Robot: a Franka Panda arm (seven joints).
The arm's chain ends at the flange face. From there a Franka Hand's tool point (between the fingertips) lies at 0.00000 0.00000 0.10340 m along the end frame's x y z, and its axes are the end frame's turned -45 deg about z.
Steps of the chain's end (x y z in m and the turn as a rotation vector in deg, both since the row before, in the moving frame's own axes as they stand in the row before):
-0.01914 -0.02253 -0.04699 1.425 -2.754 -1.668
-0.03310 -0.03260 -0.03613 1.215 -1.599 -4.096
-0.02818 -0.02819 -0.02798 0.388 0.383 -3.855
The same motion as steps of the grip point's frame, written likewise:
0.00062 -0.03477 -0.04714 2.955 -0.940 -1.668
-0.00097 -0.05003 -0.03619 1.990 -0.272 -4.096
0.00099 -0.03990 -0.02798 0.004 0.545 -3.855

